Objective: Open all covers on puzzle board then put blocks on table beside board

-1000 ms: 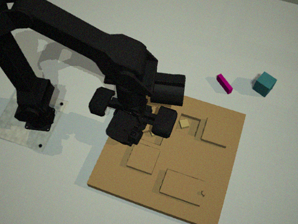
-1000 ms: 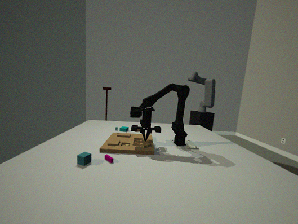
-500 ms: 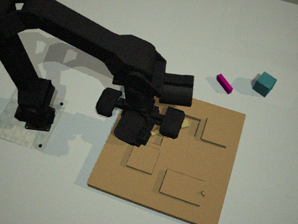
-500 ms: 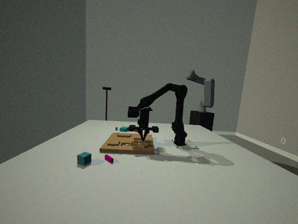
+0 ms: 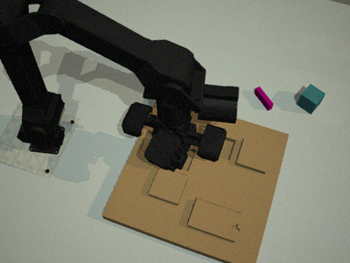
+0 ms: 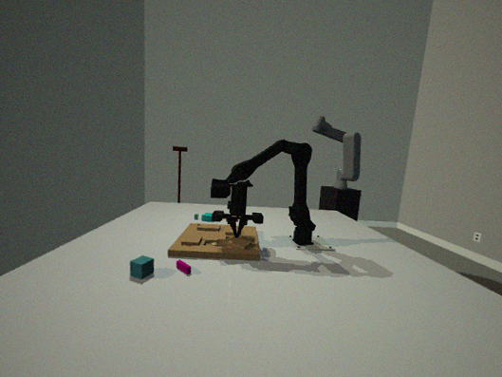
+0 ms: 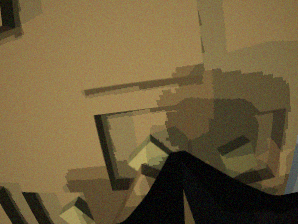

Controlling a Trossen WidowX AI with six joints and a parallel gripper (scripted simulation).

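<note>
Now: the tan puzzle board 60 mm ahead of my gripper tip and 40 mm to the right of it. The rest, counted from my gripper tip: orange block: 40 mm behind, 320 mm to the right, 20 mm below; teal cube: 290 mm ahead, 160 mm to the left; magenta bar: 190 mm ahead, 160 mm to the left, 10 mm below.
</note>
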